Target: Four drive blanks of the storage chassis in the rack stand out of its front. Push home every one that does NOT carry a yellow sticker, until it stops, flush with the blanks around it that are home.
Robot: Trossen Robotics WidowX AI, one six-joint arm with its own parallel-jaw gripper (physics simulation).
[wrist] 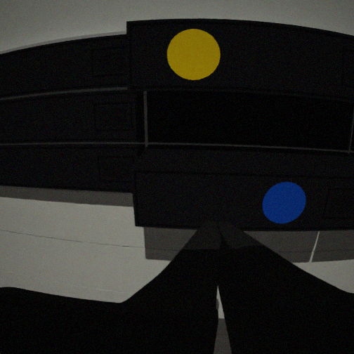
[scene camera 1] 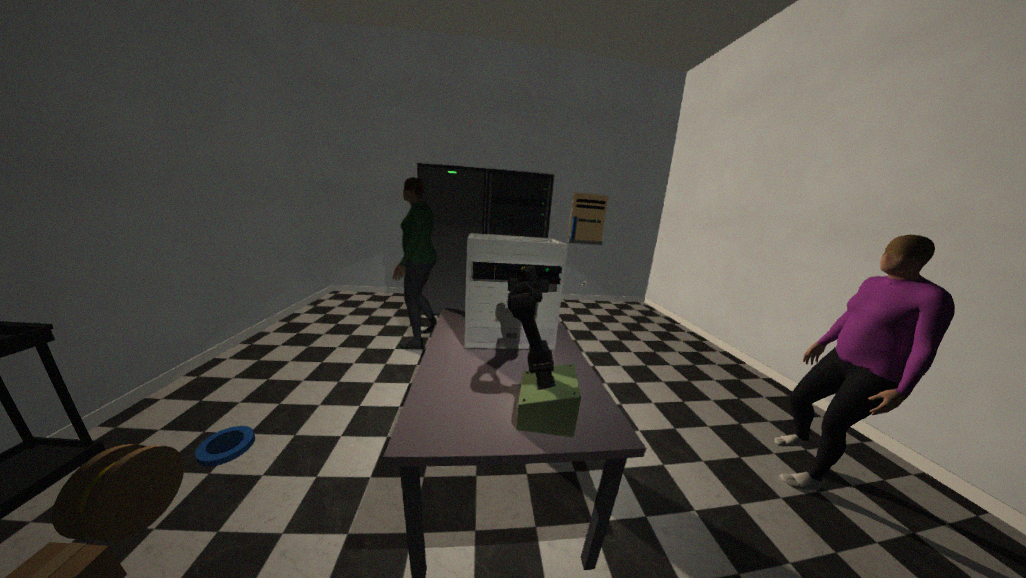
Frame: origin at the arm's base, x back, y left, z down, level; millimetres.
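Seen in the pictures: arm's base, origin of the base link: point(scene camera 1: 545, 382).
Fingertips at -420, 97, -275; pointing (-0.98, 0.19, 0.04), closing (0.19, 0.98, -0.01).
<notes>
Pixels of each thing's top centre, then the offset from my fingertips to it, as dx, dy, dz. "*": a spot on its surface instead. Level surfaces: height alone.
- black chassis, surface spot: point(scene camera 1: 484, 270) * -29, +201, -34
- white rack, middle of its top: point(scene camera 1: 515, 238) -203, +60, -186
- table, its level: dz +412
The black chassis point(scene camera 1: 484, 270) sits in the white rack point(scene camera 1: 513, 247). In the wrist view a blank with a yellow sticker point(wrist: 280, 56) stands out at the top. Below it is a dark recessed opening point(wrist: 245, 119). Under that, a blank with a blue sticker point(wrist: 200, 196) stands out past the flush blanks point(wrist: 55, 167) on its left. My gripper point(wrist: 214, 233) is shut and empty; its tips overlap the lower edge of the blue-stickered blank, left of the sticker. Whether they touch it I cannot tell. The arm hides part of the chassis in the scene view.
The arm point(scene camera 1: 532, 330) stands on a green block point(scene camera 1: 547, 416) on the table point(scene camera 1: 445, 430). White rack panels point(wrist: 60, 235) lie below the chassis. A person in green point(scene camera 1: 417, 233) stands left behind the table; a person in purple point(scene camera 1: 890, 323) is at the right.
</notes>
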